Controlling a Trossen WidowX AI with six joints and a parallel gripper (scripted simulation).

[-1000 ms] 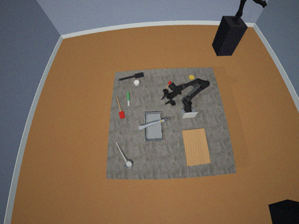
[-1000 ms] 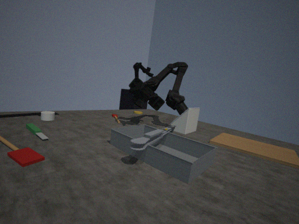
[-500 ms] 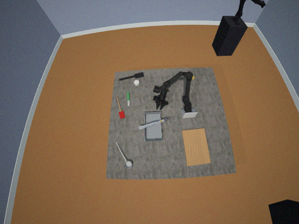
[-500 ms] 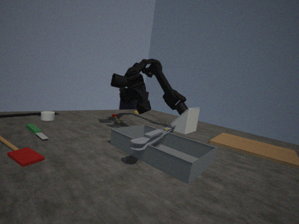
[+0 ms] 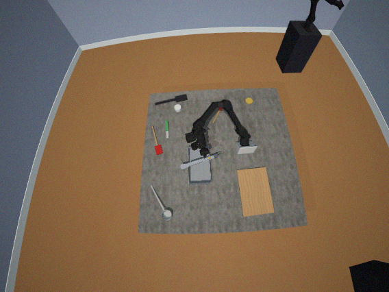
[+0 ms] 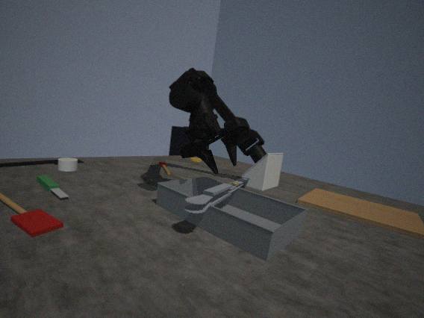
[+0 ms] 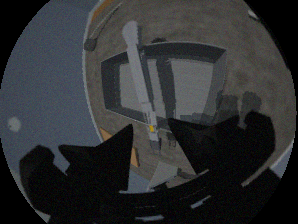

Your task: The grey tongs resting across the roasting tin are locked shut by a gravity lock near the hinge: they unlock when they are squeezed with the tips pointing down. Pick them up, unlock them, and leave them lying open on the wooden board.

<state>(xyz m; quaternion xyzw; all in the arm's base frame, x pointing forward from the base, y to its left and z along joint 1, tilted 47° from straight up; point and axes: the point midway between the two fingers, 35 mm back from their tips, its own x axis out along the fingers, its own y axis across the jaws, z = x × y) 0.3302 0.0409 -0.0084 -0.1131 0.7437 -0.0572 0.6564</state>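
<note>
Right now my gripper tip is 70 mm above the grey roasting tin, 50 mm to the right of it and 50 mm short of it. The rest, counted from my gripper tip: green-handled tool 310 mm to the right, 300 mm ahead, 90 mm below; wooden board 360 mm behind, 300 mm to the left, 90 mm below; red spatula 400 mm ahead, 200 mm to the right, 90 mm below.
</note>
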